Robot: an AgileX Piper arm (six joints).
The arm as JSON. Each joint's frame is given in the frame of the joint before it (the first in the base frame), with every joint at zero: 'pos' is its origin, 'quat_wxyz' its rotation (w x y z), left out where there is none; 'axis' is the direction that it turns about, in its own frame. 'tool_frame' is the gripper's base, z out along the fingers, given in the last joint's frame.
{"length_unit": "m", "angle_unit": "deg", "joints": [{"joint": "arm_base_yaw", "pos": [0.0, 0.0, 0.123], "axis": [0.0, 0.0, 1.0]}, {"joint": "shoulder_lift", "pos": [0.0, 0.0, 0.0], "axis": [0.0, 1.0, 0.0]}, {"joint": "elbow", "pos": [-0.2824, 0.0, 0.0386], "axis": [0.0, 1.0, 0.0]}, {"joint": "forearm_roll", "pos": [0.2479, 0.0, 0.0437], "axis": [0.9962, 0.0, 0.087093]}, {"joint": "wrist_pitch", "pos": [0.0, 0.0, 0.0], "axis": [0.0, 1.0, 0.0]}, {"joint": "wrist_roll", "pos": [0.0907, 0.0, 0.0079], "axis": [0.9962, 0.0, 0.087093]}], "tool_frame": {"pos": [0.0, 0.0, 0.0], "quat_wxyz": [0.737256, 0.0, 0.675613, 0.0]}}
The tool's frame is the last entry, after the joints.
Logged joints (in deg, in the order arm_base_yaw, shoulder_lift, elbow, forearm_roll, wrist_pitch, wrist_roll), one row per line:
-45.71, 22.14, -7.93, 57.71, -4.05, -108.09
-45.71, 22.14, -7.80, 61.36, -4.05, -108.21
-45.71, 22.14, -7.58, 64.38, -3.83, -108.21
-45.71, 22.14, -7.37, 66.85, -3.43, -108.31
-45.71, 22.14, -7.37, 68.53, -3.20, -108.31
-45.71, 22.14, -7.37, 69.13, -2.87, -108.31
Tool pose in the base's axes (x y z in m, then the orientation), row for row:
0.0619, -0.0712, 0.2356, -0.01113, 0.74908, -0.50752, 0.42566
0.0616, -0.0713, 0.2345, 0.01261, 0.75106, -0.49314, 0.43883
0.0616, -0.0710, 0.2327, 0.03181, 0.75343, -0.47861, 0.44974
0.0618, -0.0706, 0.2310, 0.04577, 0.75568, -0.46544, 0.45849
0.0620, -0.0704, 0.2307, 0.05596, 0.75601, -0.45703, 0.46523
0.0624, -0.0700, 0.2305, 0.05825, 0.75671, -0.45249, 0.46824
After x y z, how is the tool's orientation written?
As a quaternion, x y z w.
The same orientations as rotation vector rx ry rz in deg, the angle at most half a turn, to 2 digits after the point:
-1.59, 107.30, -72.70
1.80, 106.94, -70.21
4.51, 106.75, -67.81
6.46, 106.65, -65.69
7.87, 106.37, -64.31
8.19, 106.33, -63.58

